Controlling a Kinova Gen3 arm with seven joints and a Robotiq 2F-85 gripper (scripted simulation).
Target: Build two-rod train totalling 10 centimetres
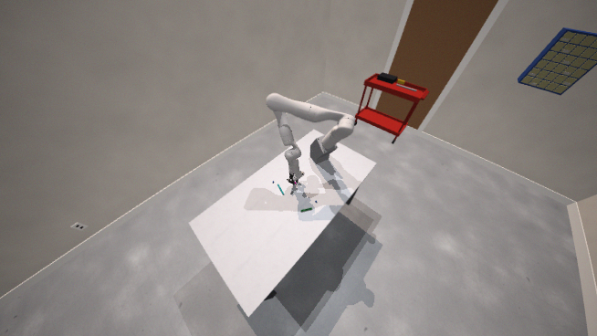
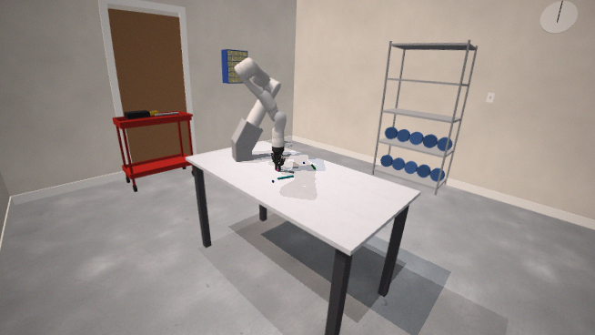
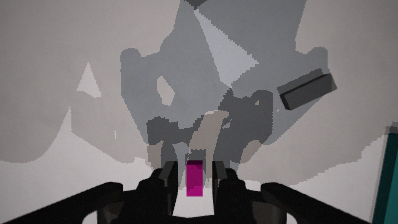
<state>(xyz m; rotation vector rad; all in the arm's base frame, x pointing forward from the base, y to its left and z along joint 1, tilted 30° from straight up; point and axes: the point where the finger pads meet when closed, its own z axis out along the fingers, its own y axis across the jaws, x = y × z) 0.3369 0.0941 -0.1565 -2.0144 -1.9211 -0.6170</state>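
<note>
Right now my hand is 10 mm above the magenta rod. Also, from my hand: grey rod (70 mm ahead, 50 mm to the left, 10 mm below); then turquoise rod (120 mm ahead, 20 mm to the right, 10 mm below); then blue rod (130 mm ahead, 120 mm to the right, 10 mm below).
</note>
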